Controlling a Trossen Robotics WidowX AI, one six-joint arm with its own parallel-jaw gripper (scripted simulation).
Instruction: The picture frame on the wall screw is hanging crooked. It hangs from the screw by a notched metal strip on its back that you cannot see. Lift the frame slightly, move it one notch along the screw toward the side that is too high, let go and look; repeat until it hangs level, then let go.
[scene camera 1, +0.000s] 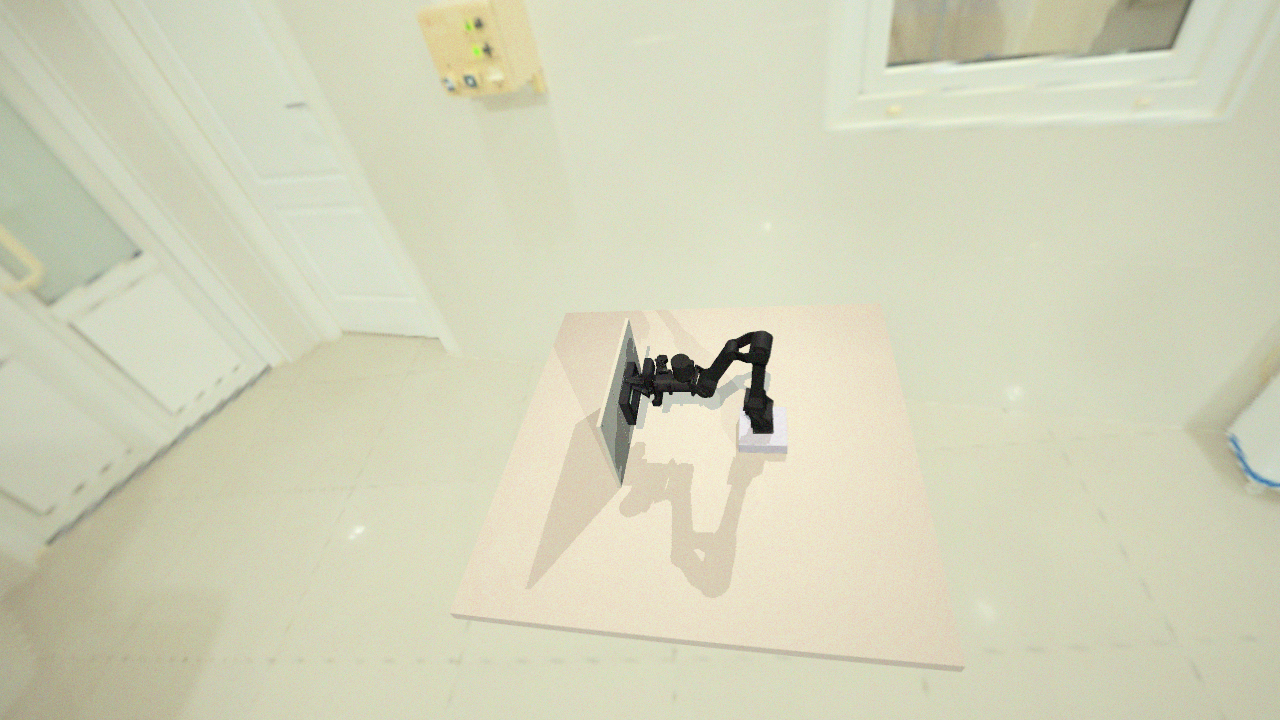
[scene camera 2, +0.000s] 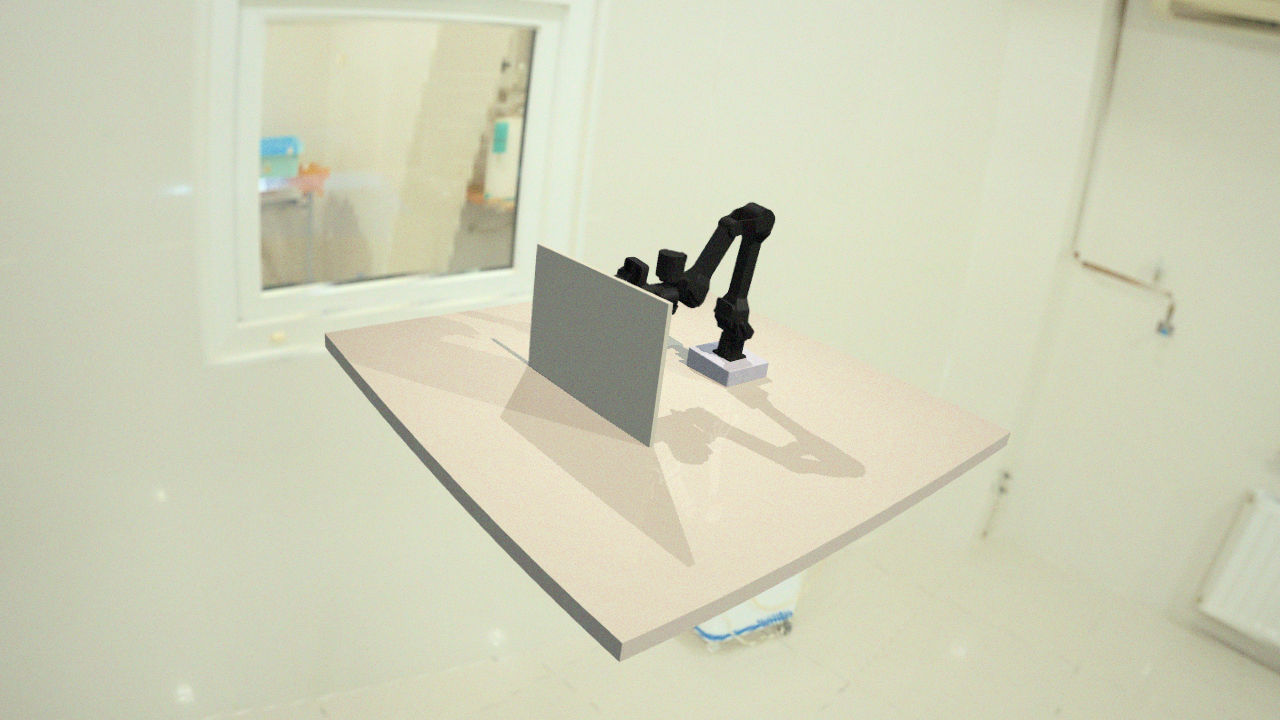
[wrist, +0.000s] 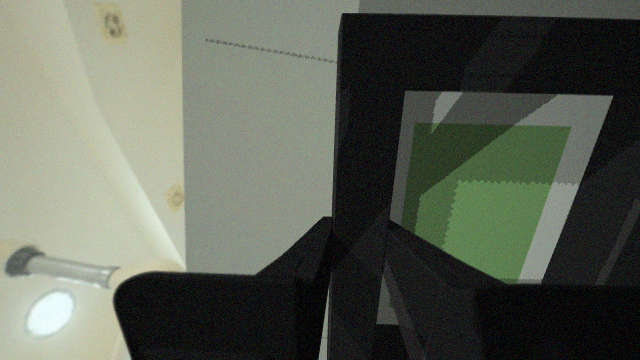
Note:
My gripper (scene camera 1: 626, 383) holds a picture frame (scene camera 1: 630, 399). I also see a wall panel (scene camera 2: 603, 340).
The picture frame shows as well in the wrist view (wrist: 499, 139). My gripper shows as well in scene camera 2 (scene camera 2: 599, 304) and in the wrist view (wrist: 354, 226). The wall panel also shows in the wrist view (wrist: 259, 91). Scene camera 2 does not show the picture frame, which is hidden by the wall panel.

